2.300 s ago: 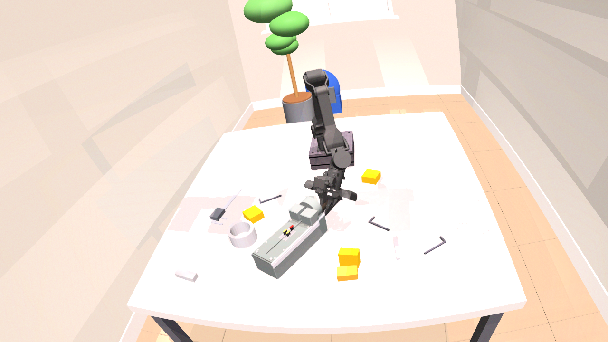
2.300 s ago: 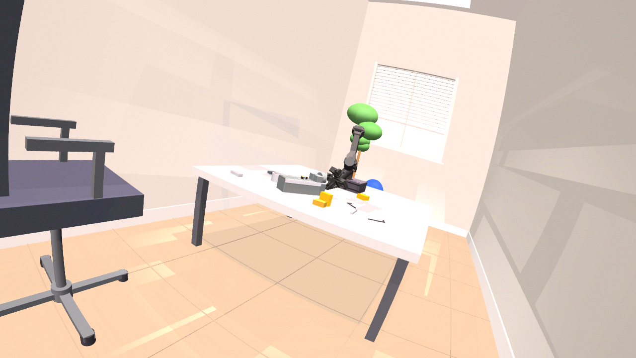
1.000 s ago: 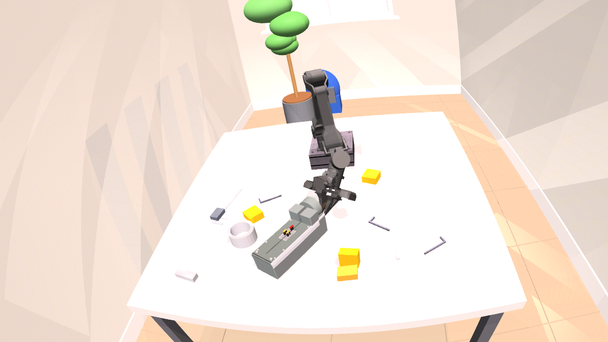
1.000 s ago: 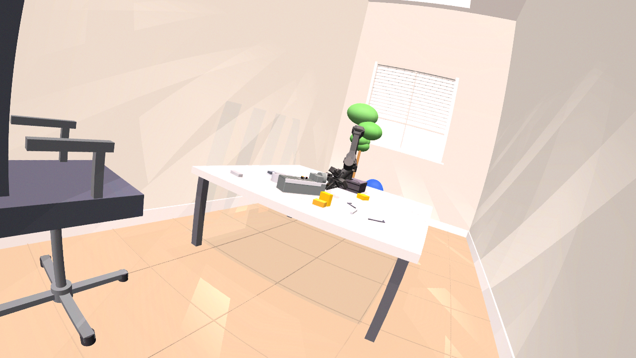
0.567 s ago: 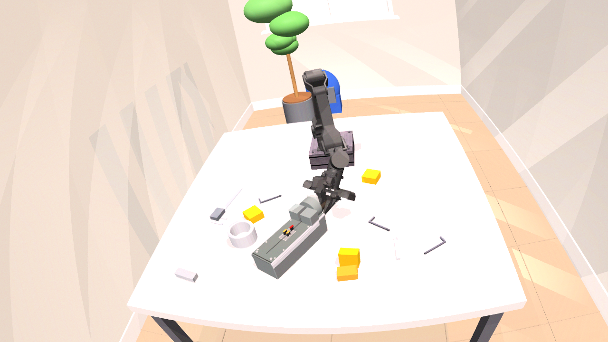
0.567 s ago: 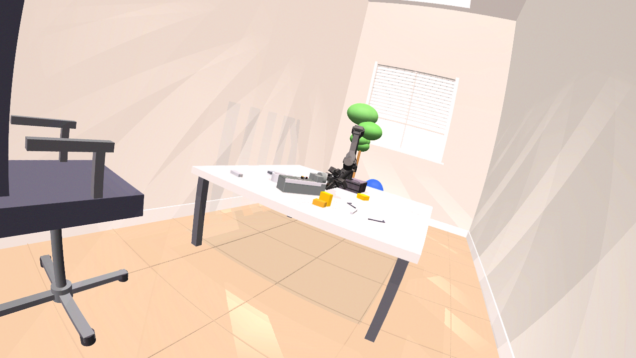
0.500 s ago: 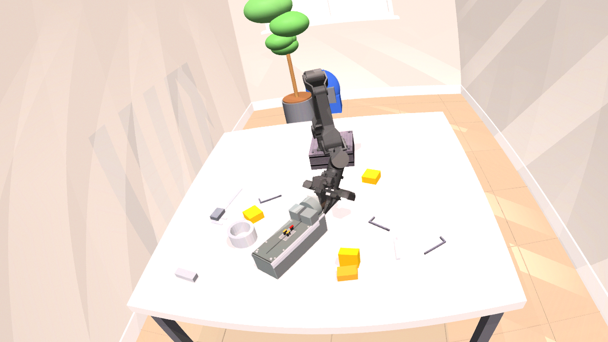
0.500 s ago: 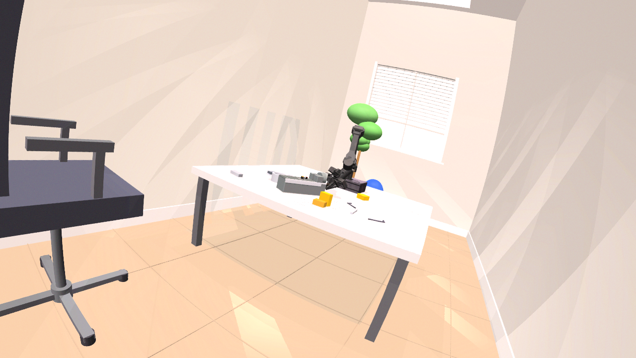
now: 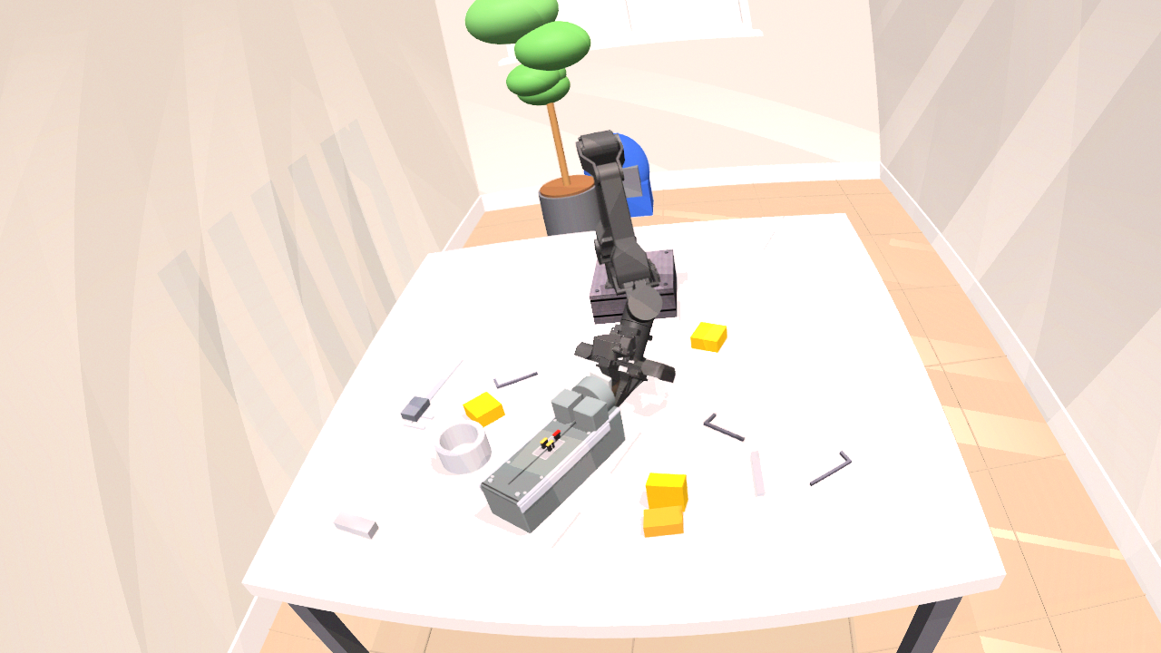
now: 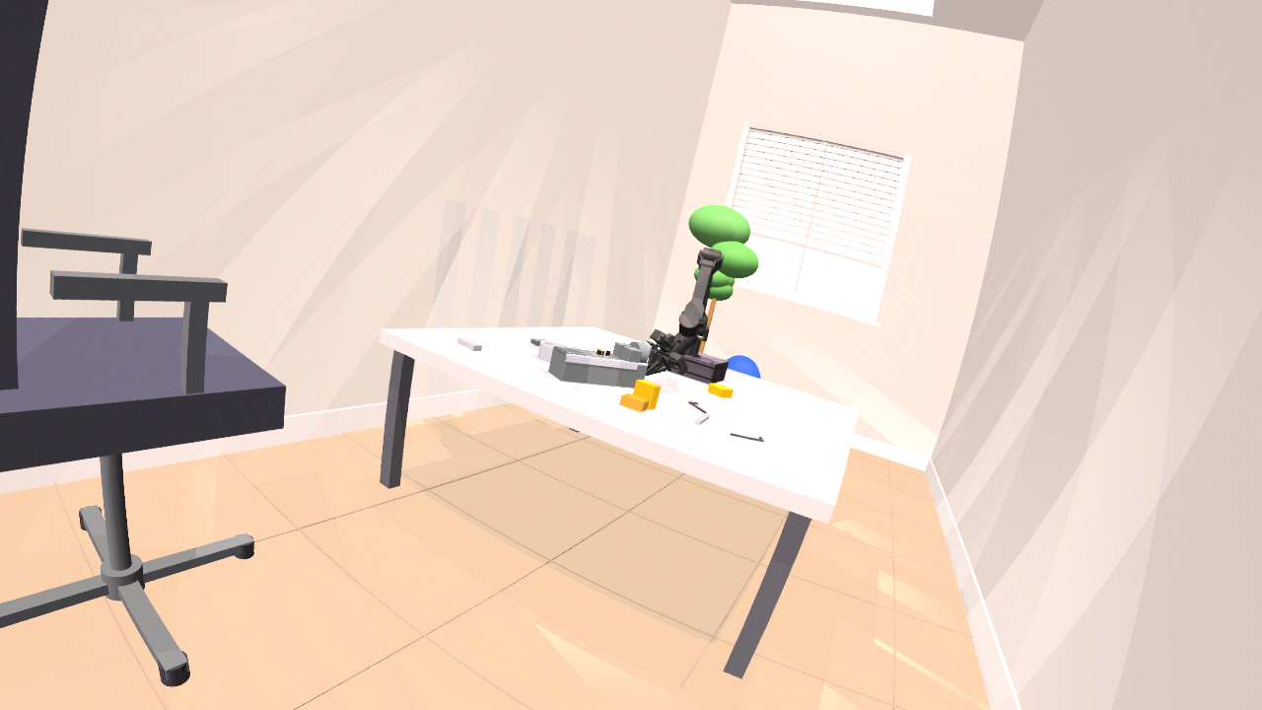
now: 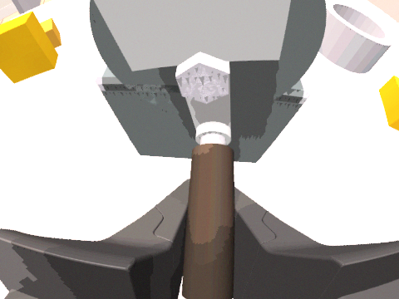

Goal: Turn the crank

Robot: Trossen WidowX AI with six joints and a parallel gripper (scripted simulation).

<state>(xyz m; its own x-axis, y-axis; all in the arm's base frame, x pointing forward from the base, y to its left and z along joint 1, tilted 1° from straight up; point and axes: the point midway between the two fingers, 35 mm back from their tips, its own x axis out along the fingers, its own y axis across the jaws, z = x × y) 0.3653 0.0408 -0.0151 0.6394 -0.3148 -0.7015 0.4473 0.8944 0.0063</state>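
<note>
Now: the red pointer 130 mm ahead of my gripper tip, 60 mm to the right of it and 50 mm above it. From my gripper tip the other things lie so: brown crank handle (20 mm behind, 10 mm to the left, 30 mm above).
</note>
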